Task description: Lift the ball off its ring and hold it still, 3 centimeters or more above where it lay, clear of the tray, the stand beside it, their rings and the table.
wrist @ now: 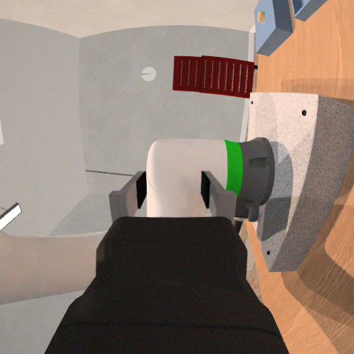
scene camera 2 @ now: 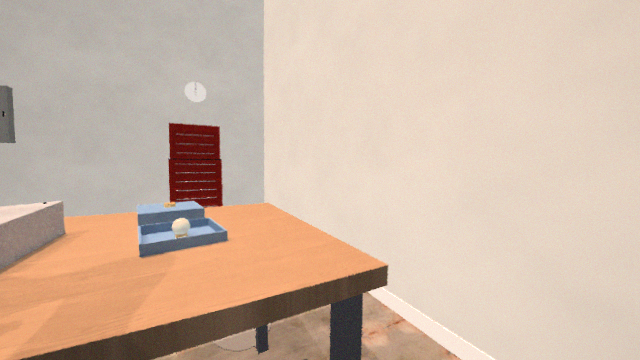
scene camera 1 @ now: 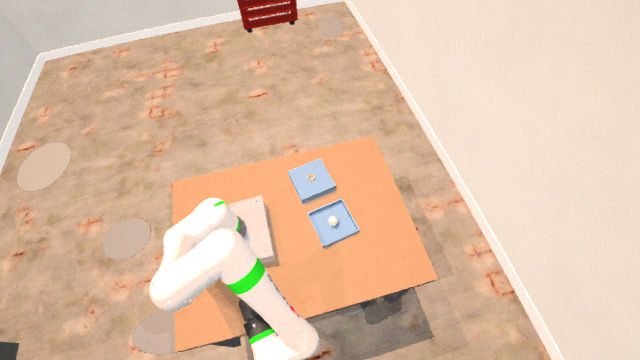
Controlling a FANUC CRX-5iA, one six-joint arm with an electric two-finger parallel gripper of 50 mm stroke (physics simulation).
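A cream ball (scene camera 1: 333, 220) (scene camera 2: 180, 226) rests on a small ring (scene camera 2: 181, 235) inside the shallow blue tray (scene camera 1: 345, 232) (scene camera 2: 160, 247) on the table. A corner of the tray (wrist: 306, 9) shows in the wrist view; the ball does not show there. Beside the tray is the blue stand (scene camera 1: 300, 176) (scene camera 2: 170, 216) (wrist: 274, 31), with an orange-yellow ring (scene camera 1: 308, 179) (scene camera 2: 170, 204) (wrist: 261, 17) on top. My gripper (wrist: 173, 182) is open and empty, well away from the ball, facing the arm's own base. Its fingertips are hidden by the arm in scene camera 1.
A pale speckled block (scene camera 1: 257, 225) (scene camera 2: 35, 230) (wrist: 285, 120) carries the arm's base on the wooden table (scene camera 1: 385, 250) (scene camera 2: 280, 260) (wrist: 320, 60), left of the tray and stand in scene camera 1. A red cabinet (scene camera 1: 268, 12) (scene camera 2: 195, 167) (wrist: 215, 75) stands far behind.
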